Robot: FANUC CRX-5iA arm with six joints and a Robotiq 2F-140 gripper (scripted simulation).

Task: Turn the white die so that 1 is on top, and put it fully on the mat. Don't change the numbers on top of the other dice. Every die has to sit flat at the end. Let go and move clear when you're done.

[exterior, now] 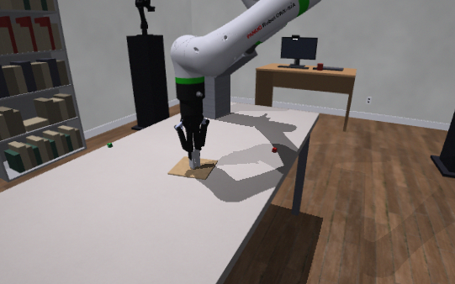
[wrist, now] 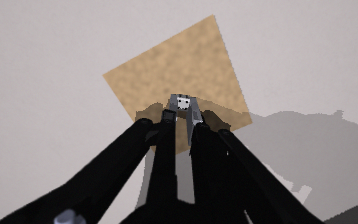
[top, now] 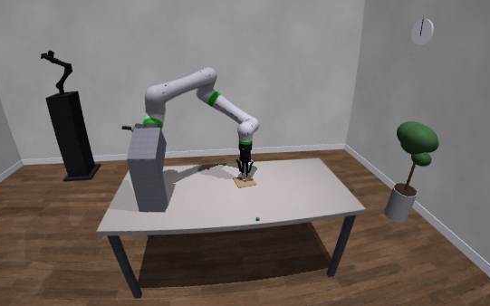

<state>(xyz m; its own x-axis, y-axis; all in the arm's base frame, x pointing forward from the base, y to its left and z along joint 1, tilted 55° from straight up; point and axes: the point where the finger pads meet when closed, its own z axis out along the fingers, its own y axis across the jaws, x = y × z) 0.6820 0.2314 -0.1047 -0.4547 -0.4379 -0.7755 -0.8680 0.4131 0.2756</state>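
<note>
My gripper is now 4 cm above the tan mat and 1 cm to the left of it. The rest, counted from my hand: white die 3 cm below, 1 cm to the right; then red die 25 cm behind, 23 cm to the left, 3 cm below; then green die 44 cm to the right, 3 cm below, 2 cm behind.
</note>
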